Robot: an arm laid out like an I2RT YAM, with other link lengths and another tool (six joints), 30 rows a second.
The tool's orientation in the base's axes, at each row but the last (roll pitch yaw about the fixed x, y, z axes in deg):
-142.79 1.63 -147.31
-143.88 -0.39 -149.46
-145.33 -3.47 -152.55
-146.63 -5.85 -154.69
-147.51 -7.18 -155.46
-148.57 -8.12 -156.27
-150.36 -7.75 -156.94
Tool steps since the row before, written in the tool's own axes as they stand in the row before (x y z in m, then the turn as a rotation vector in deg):
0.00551 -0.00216 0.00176 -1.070 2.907 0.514
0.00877 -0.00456 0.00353 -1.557 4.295 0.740
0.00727 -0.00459 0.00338 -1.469 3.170 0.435
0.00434 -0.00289 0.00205 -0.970 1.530 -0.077
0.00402 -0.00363 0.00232 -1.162 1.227 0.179
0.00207 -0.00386 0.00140 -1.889 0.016 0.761
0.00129 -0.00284 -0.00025 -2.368 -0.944 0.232
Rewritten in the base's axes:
-0.00313 -0.00532 -0.00025 -0.131 2.298 -2.136
-0.00463 -0.00942 -0.00010 -0.219 3.393 -3.140
-0.00382 -0.00841 0.00027 0.097 2.710 -2.246
-0.00240 -0.00505 0.00032 0.236 1.572 -0.872
-0.00184 -0.00558 0.00050 0.567 1.291 -0.949
-0.00015 -0.00446 0.00110 1.781 0.364 -0.918
-0.00006 -0.00257 0.00178 2.558 0.073 -0.057

